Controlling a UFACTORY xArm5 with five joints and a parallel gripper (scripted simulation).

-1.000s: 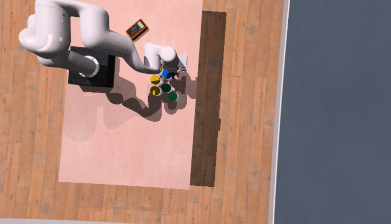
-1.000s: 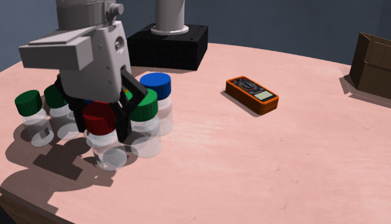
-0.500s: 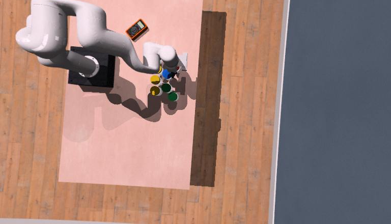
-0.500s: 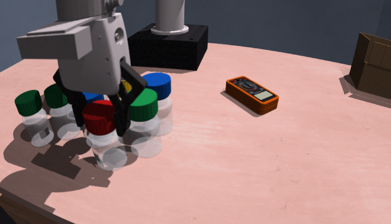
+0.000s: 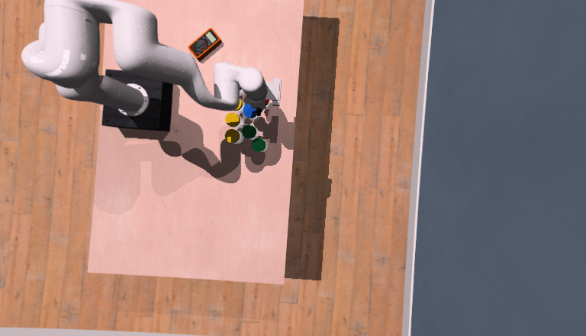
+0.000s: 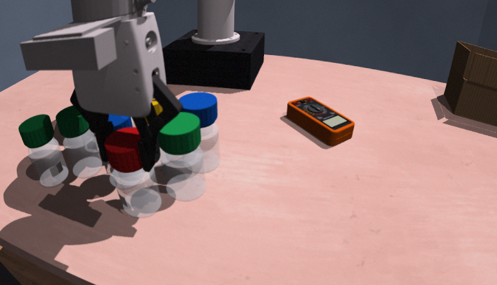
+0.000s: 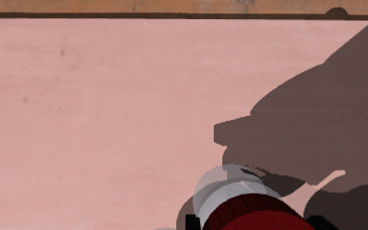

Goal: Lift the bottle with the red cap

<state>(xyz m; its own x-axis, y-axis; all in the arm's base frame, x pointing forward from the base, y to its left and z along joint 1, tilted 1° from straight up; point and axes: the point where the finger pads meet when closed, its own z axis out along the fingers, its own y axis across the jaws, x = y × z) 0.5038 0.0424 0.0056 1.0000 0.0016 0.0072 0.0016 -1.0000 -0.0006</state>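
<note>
Now: the red-capped bottle 50 mm below my hand. Also, from my hand: orange multimeter 270 mm behind, 230 mm to the left, 80 mm below.
</note>
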